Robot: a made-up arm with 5 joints.
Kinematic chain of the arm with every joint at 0, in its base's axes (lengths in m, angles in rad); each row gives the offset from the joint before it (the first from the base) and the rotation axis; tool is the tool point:
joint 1: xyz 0 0 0.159 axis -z
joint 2: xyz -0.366 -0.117 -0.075 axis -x
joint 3: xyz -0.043 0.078 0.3 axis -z
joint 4: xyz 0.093 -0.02 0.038 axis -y
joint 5: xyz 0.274 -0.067 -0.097 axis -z
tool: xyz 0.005 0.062 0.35
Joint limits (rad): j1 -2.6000..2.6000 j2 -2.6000..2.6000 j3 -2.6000..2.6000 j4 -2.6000..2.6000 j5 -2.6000..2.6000
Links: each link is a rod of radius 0.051 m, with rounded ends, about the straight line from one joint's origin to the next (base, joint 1, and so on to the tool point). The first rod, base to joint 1, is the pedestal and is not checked.
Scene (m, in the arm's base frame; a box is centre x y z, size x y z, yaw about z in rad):
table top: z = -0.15
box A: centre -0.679 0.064 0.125 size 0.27 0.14 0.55 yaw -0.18
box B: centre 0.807 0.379 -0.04 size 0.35 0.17 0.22 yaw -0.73
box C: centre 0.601 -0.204 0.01 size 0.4 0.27 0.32 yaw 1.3
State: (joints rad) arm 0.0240 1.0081 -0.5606 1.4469 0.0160
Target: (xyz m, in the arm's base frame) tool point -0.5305 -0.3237 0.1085
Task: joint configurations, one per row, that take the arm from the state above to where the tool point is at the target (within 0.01 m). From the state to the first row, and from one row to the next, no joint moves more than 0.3 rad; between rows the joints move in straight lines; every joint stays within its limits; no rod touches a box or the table.
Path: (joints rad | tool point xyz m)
1: -0.2512 0.7460 -0.2927 1.4812 0.1667 | -0.5951 0.1917 0.5509
2: -0.5265 0.4840 -0.0249 1.5154 0.3173 | -0.5897 -0.0826 0.6382
3: -0.8017 0.2219 0.2430 1.5497 0.4680 | -0.4699 -0.3331 0.6997
4: -1.0770 -0.0401 0.5109 1.5840 0.6186 | -0.2539 -0.5123 0.7371
5: -1.3522 -0.3022 0.7787 1.6182 0.7693 | 0.0226 -0.5846 0.7511
6: -1.4196 -0.0242 0.5916 1.4367 0.5947 | -0.0568 -0.5241 0.7684
7: -1.4870 0.2538 0.4044 1.2552 0.4201 | -0.1660 -0.4584 0.7494
8: -1.5544 0.5319 0.2172 1.0736 0.2455 | -0.2948 -0.3997 0.6775
9: -1.6218 0.8099 0.0300 0.8921 0.0709 | -0.4195 -0.3577 0.5423
10: -1.6892 1.0879 -0.1571 0.7106 -0.1037 | -0.5083 -0.3346 0.3465
11: -1.7565 1.3659 -0.3443 0.5291 -0.2784 | -0.5305 -0.3237 0.1085

